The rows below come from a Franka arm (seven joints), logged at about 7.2 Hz.
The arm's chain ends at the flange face. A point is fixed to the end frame.
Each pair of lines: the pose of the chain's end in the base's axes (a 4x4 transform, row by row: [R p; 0 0 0 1], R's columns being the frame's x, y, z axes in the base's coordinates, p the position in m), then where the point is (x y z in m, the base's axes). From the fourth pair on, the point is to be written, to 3 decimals.
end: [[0.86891 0.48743 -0.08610 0.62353], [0.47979 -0.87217 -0.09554 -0.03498], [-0.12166 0.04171 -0.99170 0.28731], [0 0 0 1]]
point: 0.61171 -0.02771 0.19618
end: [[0.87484 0.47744 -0.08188 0.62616], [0.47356 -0.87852 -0.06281 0.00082], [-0.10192 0.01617 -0.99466 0.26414], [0 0 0 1]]
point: 0.61490 0.01113 0.17323
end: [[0.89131 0.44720 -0.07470 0.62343], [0.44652 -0.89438 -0.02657 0.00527], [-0.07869 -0.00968 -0.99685 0.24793], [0 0 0 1]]
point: 0.61338 0.01900 0.15733
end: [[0.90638 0.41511 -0.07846 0.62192], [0.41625 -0.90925 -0.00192 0.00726], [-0.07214 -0.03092 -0.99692 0.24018], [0 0 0 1]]
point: 0.612 0.023 0.150
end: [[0.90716 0.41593 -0.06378 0.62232], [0.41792 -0.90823 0.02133 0.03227], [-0.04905 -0.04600 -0.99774 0.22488], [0 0 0 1]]
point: 0.614 0.050 0.135
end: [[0.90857 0.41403 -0.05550 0.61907], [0.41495 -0.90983 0.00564 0.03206], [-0.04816 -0.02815 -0.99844 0.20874], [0 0 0 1]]
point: 0.611 0.049 0.118
